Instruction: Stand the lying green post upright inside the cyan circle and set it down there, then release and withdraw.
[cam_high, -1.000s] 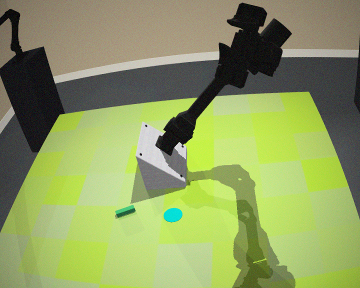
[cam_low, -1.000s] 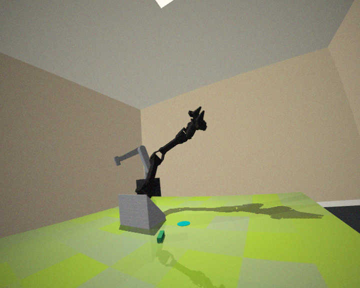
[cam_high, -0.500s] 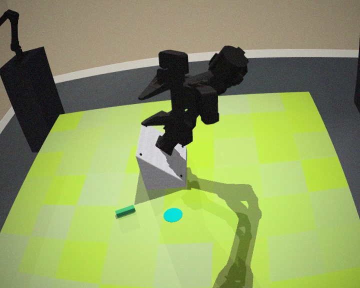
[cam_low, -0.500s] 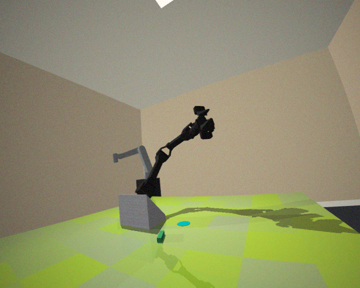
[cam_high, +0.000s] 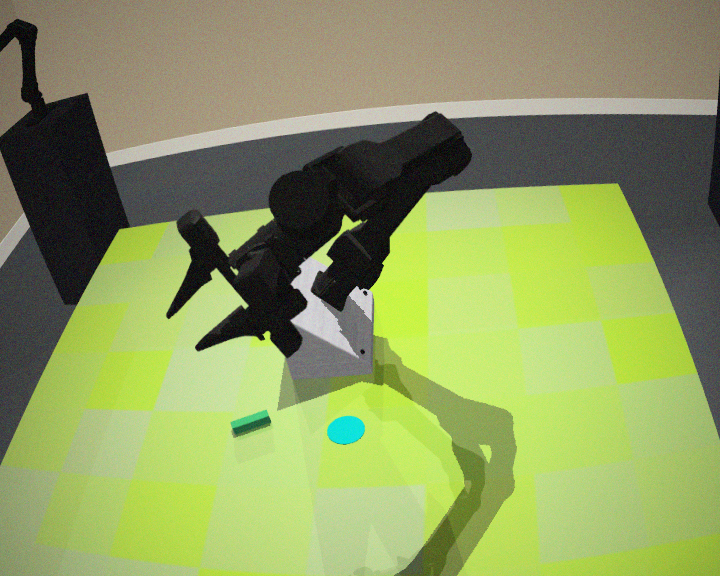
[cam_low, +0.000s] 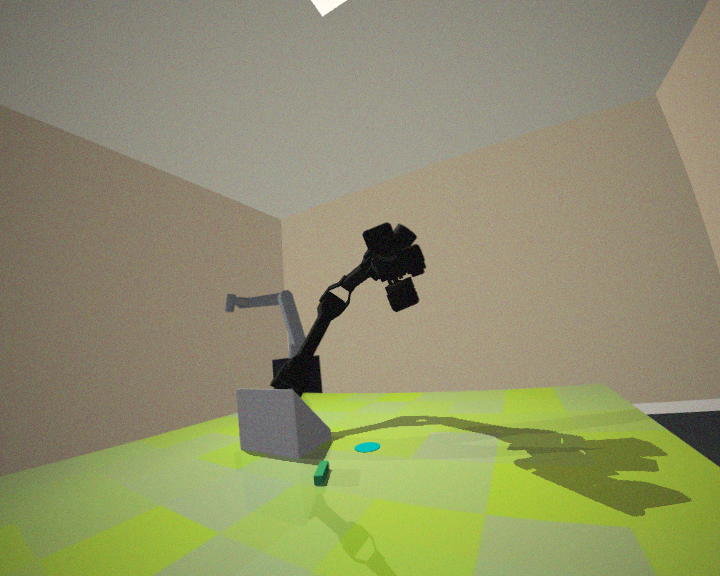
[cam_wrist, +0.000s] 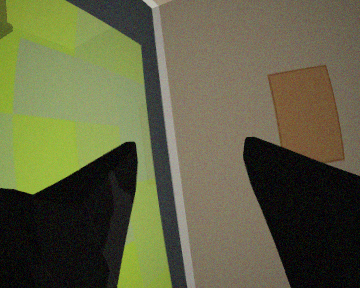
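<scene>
Now: the green post 18 cm behind my gripper tip, 7 cm to the right of it and 36 cm below it. The rest, counted from my gripper tip: cyan circle: 17 cm behind, 9 cm to the left, 37 cm below.
</scene>
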